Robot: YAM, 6 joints.
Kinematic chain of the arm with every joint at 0, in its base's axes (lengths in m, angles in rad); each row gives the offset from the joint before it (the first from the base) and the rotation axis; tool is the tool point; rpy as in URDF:
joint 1: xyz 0 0 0.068 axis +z
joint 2: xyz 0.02 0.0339 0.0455 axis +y
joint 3: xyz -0.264 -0.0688 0 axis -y
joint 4: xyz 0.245 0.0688 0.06 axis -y
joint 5: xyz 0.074 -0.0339 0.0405 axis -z
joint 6: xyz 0.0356 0 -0.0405 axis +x
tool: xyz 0 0 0 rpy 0 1.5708 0
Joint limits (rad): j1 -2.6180..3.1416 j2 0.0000..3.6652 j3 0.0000..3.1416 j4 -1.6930..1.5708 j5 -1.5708..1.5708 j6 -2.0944..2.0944
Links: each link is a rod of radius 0.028 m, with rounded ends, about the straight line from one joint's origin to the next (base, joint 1, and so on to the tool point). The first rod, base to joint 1, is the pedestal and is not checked.
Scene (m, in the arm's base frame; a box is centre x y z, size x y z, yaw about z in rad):
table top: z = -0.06
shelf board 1: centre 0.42 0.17 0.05 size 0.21 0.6 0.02 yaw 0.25
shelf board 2: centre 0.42 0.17 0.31 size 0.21 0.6 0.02 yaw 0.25
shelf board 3: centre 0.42 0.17 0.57 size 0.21 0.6 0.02 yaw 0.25
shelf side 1: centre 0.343 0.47 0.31 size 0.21 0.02 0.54 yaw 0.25
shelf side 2: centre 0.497 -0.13 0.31 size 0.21 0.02 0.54 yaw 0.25
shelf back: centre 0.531 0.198 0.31 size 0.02 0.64 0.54 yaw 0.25
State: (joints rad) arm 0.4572 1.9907 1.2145 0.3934 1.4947 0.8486
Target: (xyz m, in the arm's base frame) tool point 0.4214 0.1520 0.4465
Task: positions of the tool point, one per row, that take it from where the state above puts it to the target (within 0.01 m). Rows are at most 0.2 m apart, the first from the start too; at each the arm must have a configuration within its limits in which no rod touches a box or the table.
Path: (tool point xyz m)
1: 0.2943 0.2606 0.2005
2: 0.1743 0.3234 0.2027
3: 0.0489 0.3368 0.2037
4: -0.0633 0.3056 0.2035
5: -0.1481 0.2413 0.2022
6: -0.1977 0.1589 0.1999
7: -0.2114 0.0742 0.1966
8: -0.2128 0.1694 0.2284
9: -0.1665 0.2690 0.2631
10: -0.0722 0.3485 0.2998
11: 0.0580 0.3852 0.3378
12: 0.2019 0.3643 0.3757
13: 0.3317 0.2830 0.4124
14: 0.4214 0.1520 0.4465

